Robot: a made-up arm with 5 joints. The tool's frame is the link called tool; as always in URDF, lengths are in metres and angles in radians.
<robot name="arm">
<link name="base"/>
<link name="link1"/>
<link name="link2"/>
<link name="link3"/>
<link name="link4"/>
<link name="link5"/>
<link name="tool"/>
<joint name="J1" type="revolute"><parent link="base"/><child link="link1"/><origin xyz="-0.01 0 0.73" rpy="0 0 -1.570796"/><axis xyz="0 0 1"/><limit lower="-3.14" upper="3.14"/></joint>
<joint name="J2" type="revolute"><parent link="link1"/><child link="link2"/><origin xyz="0 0 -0.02" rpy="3.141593 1.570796 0"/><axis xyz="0 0 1"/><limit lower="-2.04" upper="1.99"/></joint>
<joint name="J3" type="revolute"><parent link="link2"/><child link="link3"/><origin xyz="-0.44 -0.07 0.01" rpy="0 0 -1.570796"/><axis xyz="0 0 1"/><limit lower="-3.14" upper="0.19"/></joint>
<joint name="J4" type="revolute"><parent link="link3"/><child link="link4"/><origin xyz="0.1 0.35 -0.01" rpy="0 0 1.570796"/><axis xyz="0 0 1"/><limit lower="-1.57" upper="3.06"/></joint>
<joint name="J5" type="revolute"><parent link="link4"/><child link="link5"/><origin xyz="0.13 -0.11 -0.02" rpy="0 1.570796 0"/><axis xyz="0 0 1"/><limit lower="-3.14" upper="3.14"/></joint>
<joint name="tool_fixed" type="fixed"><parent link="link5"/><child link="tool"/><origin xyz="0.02 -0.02 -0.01" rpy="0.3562 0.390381 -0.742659"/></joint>
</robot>
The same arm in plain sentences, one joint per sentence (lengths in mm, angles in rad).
The arm has five revolute joints in a row. What follows holds with every joint at zero, and every direction is one of the base frame's.
Joint 1 sits 10 mm along -x and 730 mm along +z from the base frame's origin and turns about +z, from -3.14 to 3.14 rad.
Joint 2 sits 20 mm along -z from joint 1 and turns about +y, from -2.04 to 1.99 rad.
Joint 3 sits 70 mm along +x and 10 mm along +y and 440 mm along +z from joint 2 and turns about +y, from -3.14 to 0.19 rad.
Joint 4 sits 100 mm along +x and 10 mm along -y and 350 mm along -z from joint 3 and turns about +y, from -1.57 to 3.06 rad.
Joint 5 sits 110 mm along +x and 20 mm along -y and 130 mm along -z from joint 4 and turns about -z, from -3.14 to 3.14 rad.
The tool frame, which is the frame that the pose is given for, sits 20 mm along +x and 20 mm along -y and 10 mm along +z from joint 5; its axes are the base frame's turned by roll -2.7854, pitch -0.3904 and yaw -0.8281 rad (as in URDF: about the fixed x, then y, then z).

